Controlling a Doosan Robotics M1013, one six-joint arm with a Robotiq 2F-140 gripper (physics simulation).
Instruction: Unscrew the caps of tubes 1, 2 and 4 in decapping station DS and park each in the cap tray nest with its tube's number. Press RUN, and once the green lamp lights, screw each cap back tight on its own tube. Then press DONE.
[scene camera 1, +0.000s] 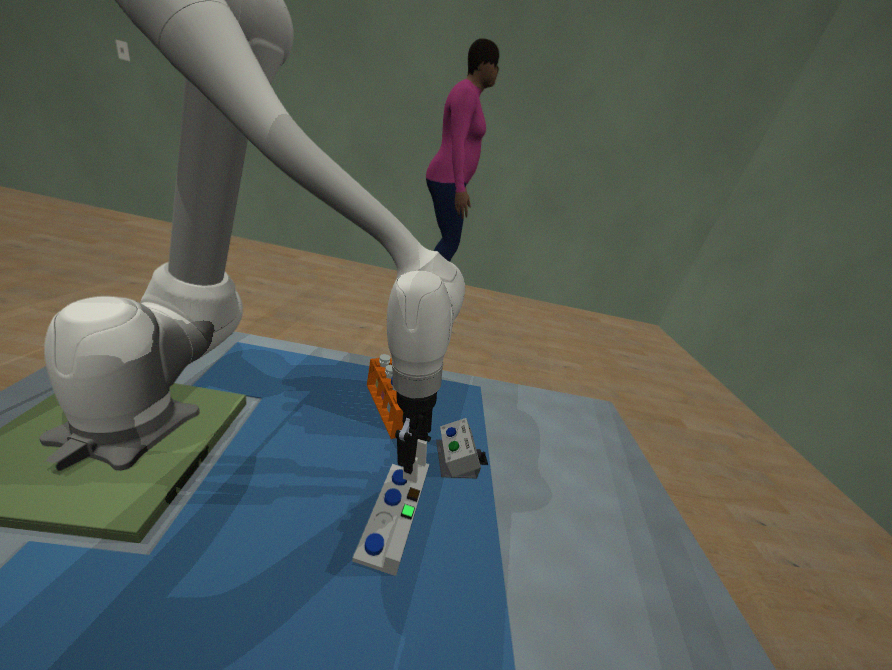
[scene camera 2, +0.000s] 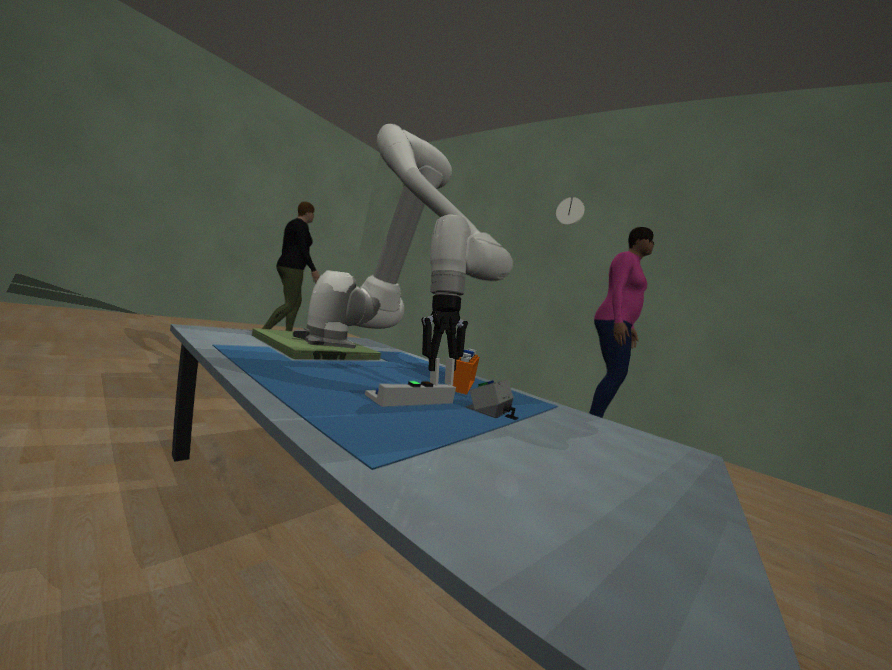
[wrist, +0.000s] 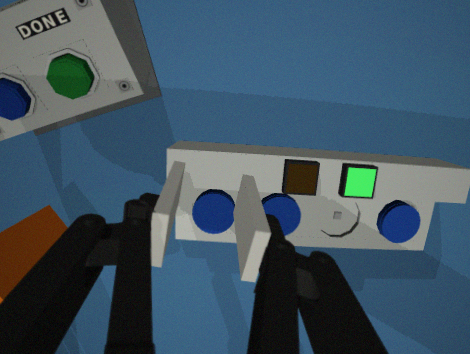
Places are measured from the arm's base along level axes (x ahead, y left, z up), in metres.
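Pixels of known places: gripper, between the fingertips: (scene camera 1: 414, 471) (scene camera 2: 441, 384) (wrist: 210, 188); arm's base, origin of its link: (scene camera 1: 128, 425) (scene camera 2: 325, 341).
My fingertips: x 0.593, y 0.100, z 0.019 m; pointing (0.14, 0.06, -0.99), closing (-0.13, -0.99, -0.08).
For each thing: its middle in the pictures, then the offset to it from my fingertips. "pt": a spot on its surface instead. Level surfaces: height alone.
- white cap tray, middle of its body: (wrist: 315, 207) (scene camera 1: 395, 505) (scene camera 2: 412, 389) 0.014 m back, 0.080 m right, 0.018 m down
- left cap, middle of its body: (wrist: 214, 211) (scene camera 1: 399, 477) 0.028 m back, 0.002 m right, 0.032 m down
- second cap, middle of its body: (wrist: 278, 213) (scene camera 1: 392, 497) 0.026 m back, 0.055 m right, 0.032 m down
- empty ring nest, a spot on its surface: (wrist: 339, 236) pt 0.044 m back, 0.110 m right, 0.035 m down
- right cap, middle of its body: (wrist: 397, 221) (scene camera 1: 374, 544) 0.026 m back, 0.158 m right, 0.032 m down
- green lamp, middle of its body: (wrist: 360, 182) (scene camera 1: 408, 510) 0.014 m ahead, 0.100 m right, 0.008 m up
- amber lamp, middle of its body: (wrist: 301, 178) (scene camera 1: 413, 493) 0.014 m ahead, 0.060 m right, 0.008 m up
- orange rack, middle of its body: (scene camera 1: 390, 393) (scene camera 2: 465, 370) 0.133 m back, 0.214 m left, 0.007 m up
- grey button box, middle of its body: (wrist: 48, 56) (scene camera 1: 459, 446) (scene camera 2: 492, 394) 0.082 m ahead, 0.115 m left, 0.003 m down
- green DONE button, middle of its body: (wrist: 71, 75) (scene camera 1: 454, 446) 0.068 m ahead, 0.086 m left, 0.019 m up
- blue button, middle of its body: (wrist: 9, 98) (scene camera 1: 451, 432) 0.053 m ahead, 0.128 m left, 0.019 m up
- blue mat, height of its surface: 0.045 m down
A white cap tray (scene camera 1: 393, 549) (scene camera 2: 416, 395) (wrist: 230, 170) carries three blue caps. The left cap (wrist: 213, 211) (scene camera 1: 398, 476) and second cap (wrist: 287, 212) (scene camera 1: 392, 496) are neighbours; an empty ring nest (wrist: 339, 236) separates them from the right cap (wrist: 398, 221) (scene camera 1: 374, 543). The green lamp (wrist: 360, 181) (scene camera 1: 408, 510) is lit; the amber lamp (wrist: 301, 177) is dark. My gripper (scene camera 1: 414, 461) (scene camera 2: 442, 380) (wrist: 210, 188) is partly open and empty, its fingertips over the tray's end, either side of the left cap in the wrist view. Clear tube tops (scene camera 1: 385, 358) show in the orange rack (scene camera 1: 395, 425) (scene camera 2: 465, 375) (wrist: 30, 250).
A grey button box (scene camera 1: 461, 465) (scene camera 2: 493, 398) (wrist: 115, 65) stands near the tray's end, with a green DONE button (wrist: 71, 75) (scene camera 1: 453, 445) and a blue button (wrist: 12, 98) (scene camera 1: 451, 432). The orange rack stands close behind the gripper. A blue mat (scene camera 1: 288, 504) lies beneath.
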